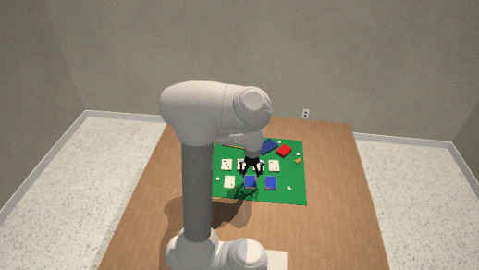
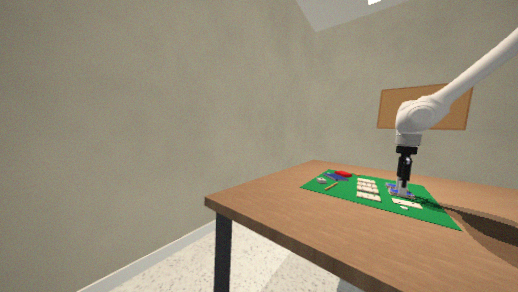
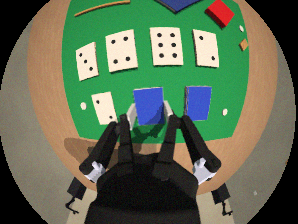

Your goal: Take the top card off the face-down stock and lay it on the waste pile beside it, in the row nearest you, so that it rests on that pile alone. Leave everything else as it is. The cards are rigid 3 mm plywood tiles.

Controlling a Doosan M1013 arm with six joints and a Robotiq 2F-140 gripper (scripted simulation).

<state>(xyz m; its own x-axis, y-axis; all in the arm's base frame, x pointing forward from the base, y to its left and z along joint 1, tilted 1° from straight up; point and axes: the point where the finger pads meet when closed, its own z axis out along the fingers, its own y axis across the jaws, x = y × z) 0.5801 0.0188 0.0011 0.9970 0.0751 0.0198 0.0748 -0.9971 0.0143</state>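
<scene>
The face-up card is 10 mm behind my hand, 120 mm to the left of it and 40 mm below it. The rest, counted from my hand: green mat: 140 mm ahead, 30 mm to the right, 60 mm below; then red block: 280 mm ahead, 210 mm to the right, 30 mm below; then pencil: 290 mm ahead, 120 mm to the left, 40 mm below.
</scene>
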